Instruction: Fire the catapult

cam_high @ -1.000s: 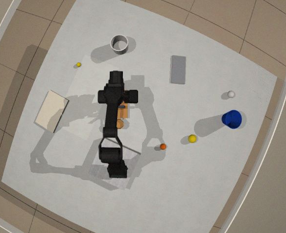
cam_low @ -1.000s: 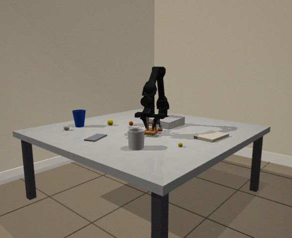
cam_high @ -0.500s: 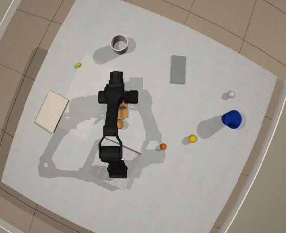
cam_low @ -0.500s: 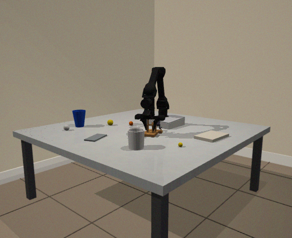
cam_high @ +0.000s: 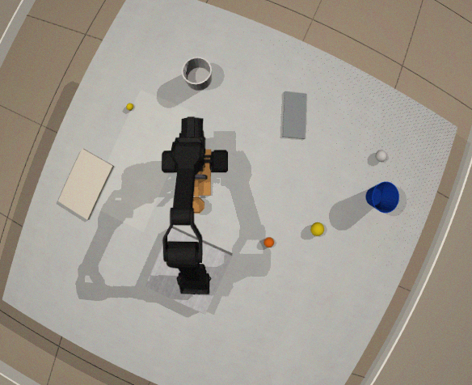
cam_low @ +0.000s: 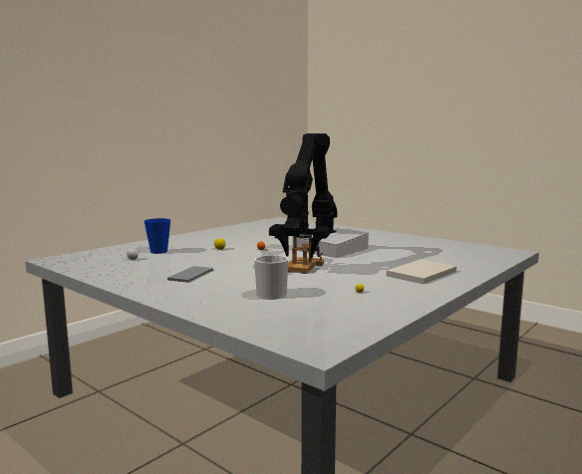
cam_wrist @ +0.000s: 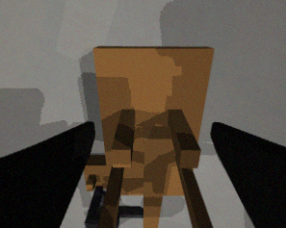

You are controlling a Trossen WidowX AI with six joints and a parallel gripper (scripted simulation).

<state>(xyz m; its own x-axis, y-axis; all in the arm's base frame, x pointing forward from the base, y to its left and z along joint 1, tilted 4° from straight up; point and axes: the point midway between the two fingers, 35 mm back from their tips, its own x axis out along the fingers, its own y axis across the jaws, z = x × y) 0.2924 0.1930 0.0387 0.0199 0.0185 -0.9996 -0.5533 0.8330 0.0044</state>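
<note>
The orange ball is 31 cm to the right of my gripper tip, 8 cm behind it and 2 cm below it. Also, from my gripper tip: small yellow ball (30 cm to the left, 3 cm below, 3 cm ahead); dark flat slab (30 cm ahead, 16 cm to the right, 4 cm below); white mug (23 cm ahead, 16 cm to the left, 1 cm below).
</note>
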